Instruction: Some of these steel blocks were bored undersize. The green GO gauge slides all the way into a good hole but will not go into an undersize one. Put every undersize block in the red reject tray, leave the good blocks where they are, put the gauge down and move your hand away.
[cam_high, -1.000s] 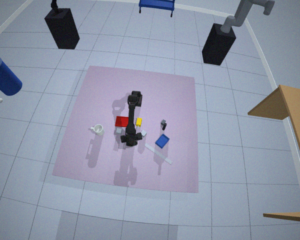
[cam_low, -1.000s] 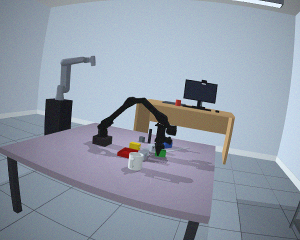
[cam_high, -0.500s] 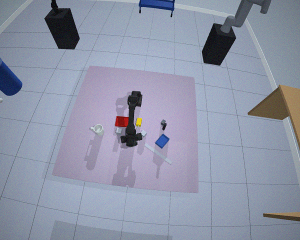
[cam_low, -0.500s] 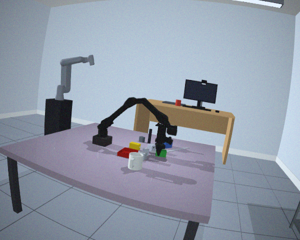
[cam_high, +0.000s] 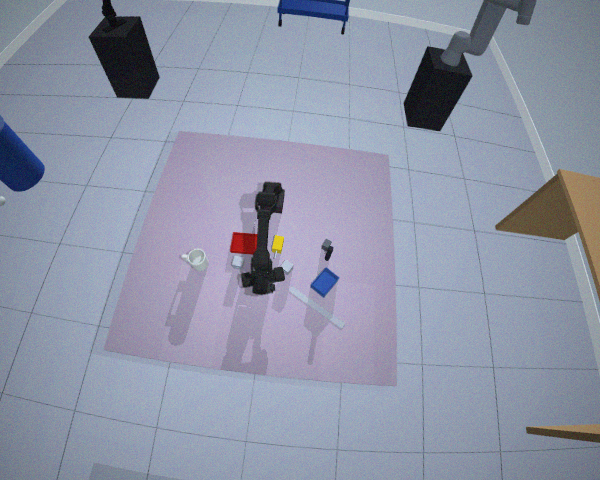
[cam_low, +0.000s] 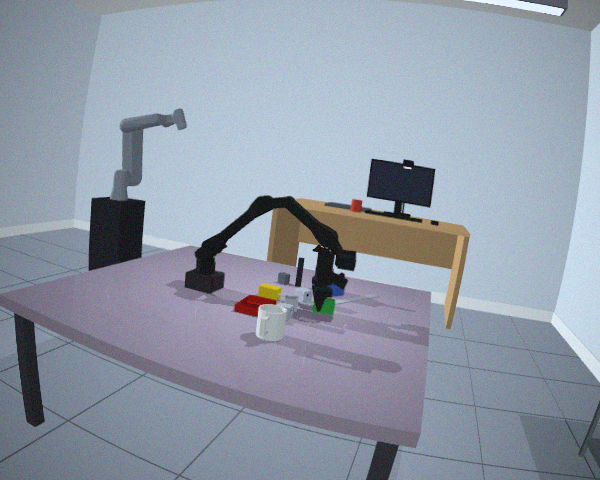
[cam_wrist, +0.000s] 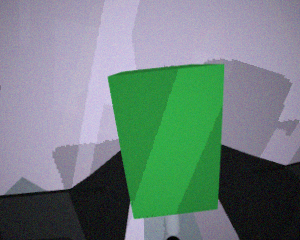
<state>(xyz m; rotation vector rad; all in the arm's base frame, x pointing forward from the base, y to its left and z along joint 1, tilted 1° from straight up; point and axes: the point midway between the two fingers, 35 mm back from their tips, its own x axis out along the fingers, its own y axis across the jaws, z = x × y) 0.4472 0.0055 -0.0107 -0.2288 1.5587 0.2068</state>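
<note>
Right now my gripper tip is 80 mm past the steel block, 130 mm to the left of it and 10 mm below it. The rest, counted from my gripper tip: red reject tray 190 mm behind, 110 mm to the right; then yellow gauge 170 mm behind, 40 mm to the left, 10 mm above; then green GO gauge 10 mm behind, 20 mm above.
</note>
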